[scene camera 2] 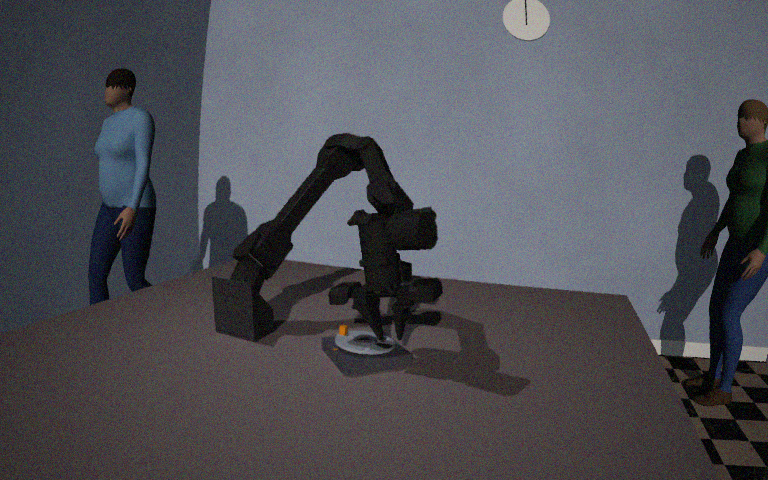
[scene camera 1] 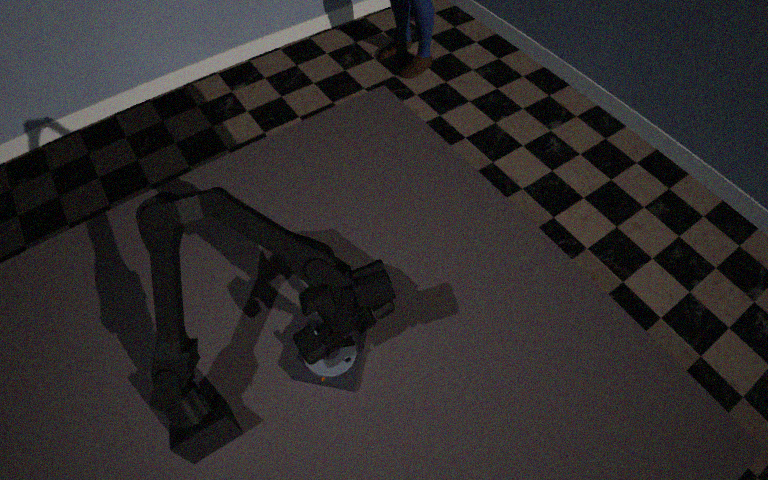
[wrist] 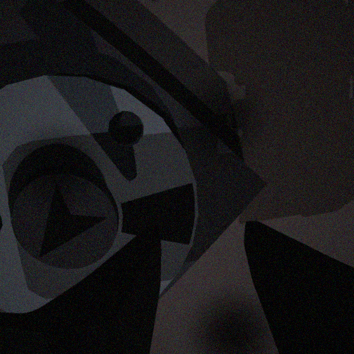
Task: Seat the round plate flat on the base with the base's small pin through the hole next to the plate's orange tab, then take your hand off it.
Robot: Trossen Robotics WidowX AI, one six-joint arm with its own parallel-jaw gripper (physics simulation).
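Frame: origin at the arm's base, x back, y left, z down, level; centimetres.
Seen in the pictures: gripper, between the fingertips: (scene camera 2: 390, 339) (scene camera 1: 352, 337); arm's base, origin of its link: (scene camera 2: 240, 292) (scene camera 1: 195, 421).
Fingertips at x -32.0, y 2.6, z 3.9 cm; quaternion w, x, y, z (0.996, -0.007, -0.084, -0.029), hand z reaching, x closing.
Observation:
Pixels of each thing's top centre, then the offset from my fingertips to it. "pt": a spot on its surface instead. Level surfaces: height alone.
- round pale grey plate, centre of its top: (scene camera 2: 365, 330) (scene camera 1: 328, 346) dz -0.6, dx +5.1, dy +0.3 cm
- dark square base, centre of its top: (scene camera 2: 365, 338) (scene camera 1: 329, 349) dz +0.9, dx +5.1, dy +0.3 cm
- small orange mark, a spot on its surface: (scene camera 2: 335, 349) (scene camera 1: 323, 379) pt dz +2.3, dx +8.7, dy -4.1 cm
- brown table, height of its surface: dz +4.7 cm
The round pale grey plate (scene camera 1: 334, 367) (scene camera 2: 362, 350) (wrist: 30, 110) lies over the dark square base (scene camera 1: 345, 383) (scene camera 2: 351, 365) (wrist: 220, 185). Its orange tab (scene camera 2: 343, 330) stands at the back left in scene camera 2, and does not show in the wrist view. A small orange mark (scene camera 1: 322, 378) (scene camera 2: 335, 349) is on the base, apart from the tab. The pin does not show; I cannot tell whether the plate is flat. My gripper (scene camera 2: 390, 337) (wrist: 202, 234) is partly open and empty, low at the plate's right edge. In the wrist view one finger overlaps the rim, the other is outside it.
The arm's own links and shadows cover part of the brown table (scene camera 1: 509, 367) (scene camera 2: 226, 418). The arm's base block (scene camera 1: 203, 430) (scene camera 2: 233, 308) stands left of the plate. Two people (scene camera 2: 124, 158) (scene camera 2: 747, 192) stand beyond the table. A dark wedge (wrist: 160, 212) is on the plate.

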